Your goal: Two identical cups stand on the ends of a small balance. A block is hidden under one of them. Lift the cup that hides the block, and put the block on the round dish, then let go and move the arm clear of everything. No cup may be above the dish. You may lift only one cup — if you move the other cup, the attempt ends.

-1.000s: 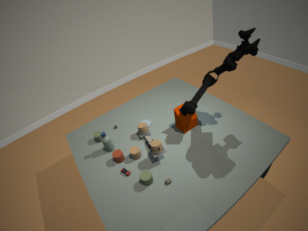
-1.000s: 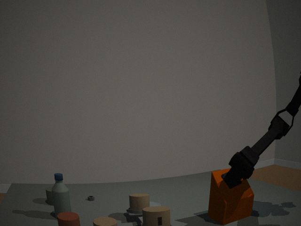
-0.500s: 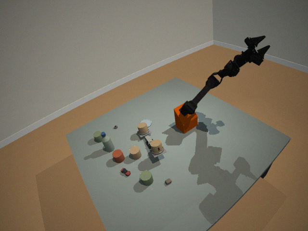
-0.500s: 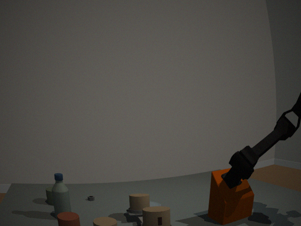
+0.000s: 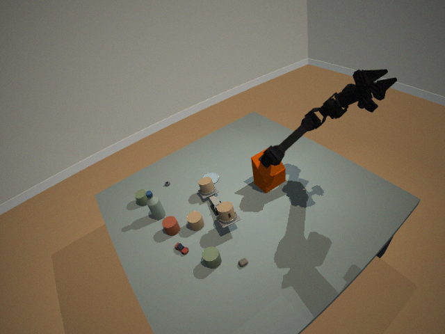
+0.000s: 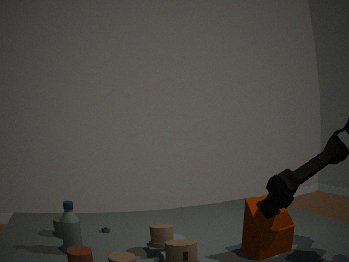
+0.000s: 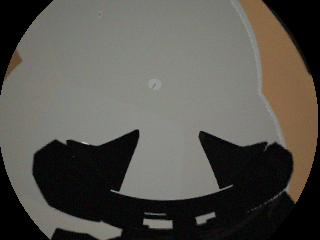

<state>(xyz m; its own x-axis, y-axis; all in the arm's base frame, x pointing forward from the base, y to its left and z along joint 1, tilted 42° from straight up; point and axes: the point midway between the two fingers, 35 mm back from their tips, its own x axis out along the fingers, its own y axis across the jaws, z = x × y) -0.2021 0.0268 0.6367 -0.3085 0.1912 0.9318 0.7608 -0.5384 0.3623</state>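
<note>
Right now my gripper tip is 650 mm to the left of the grey block, 600 mm above it and 430 mm short of it. The rest, counted from my gripper tip: pale round dish: 730 mm to the right, 640 mm below, 350 mm ahead; balance: 600 mm below, 520 mm to the right, 460 mm ahead; small stone: 630 mm below, 590 mm ahead, 220 mm to the right.
</note>
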